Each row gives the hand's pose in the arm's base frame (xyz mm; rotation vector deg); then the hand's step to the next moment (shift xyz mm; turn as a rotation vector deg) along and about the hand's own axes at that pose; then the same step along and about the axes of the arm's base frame.
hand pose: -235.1 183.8 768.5 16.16 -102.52 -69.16
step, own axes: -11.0 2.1 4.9 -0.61 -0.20 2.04
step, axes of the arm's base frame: 2.7 10.9 -4.9 -1.33 1.52 -0.69
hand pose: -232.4 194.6 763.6 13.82 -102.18 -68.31
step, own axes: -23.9 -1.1 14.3 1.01 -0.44 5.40
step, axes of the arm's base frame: 1.2 22.7 -16.2 -4.91 2.50 -0.19
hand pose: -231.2 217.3 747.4 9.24 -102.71 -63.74
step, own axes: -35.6 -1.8 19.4 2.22 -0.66 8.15
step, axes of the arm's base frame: 2.3 30.3 -26.9 -7.76 3.39 0.18
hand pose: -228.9 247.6 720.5 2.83 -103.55 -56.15
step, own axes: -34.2 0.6 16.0 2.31 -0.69 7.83
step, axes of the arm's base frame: 3.5 25.4 -27.8 -7.56 3.14 0.27
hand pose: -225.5 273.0 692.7 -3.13 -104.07 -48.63
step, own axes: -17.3 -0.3 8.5 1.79 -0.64 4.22
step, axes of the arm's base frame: 0.3 10.6 -16.1 -4.42 1.30 0.46
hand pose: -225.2 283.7 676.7 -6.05 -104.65 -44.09
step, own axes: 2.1 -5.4 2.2 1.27 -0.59 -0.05
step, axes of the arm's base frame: -4.9 -3.6 -1.0 -0.72 -0.85 0.85
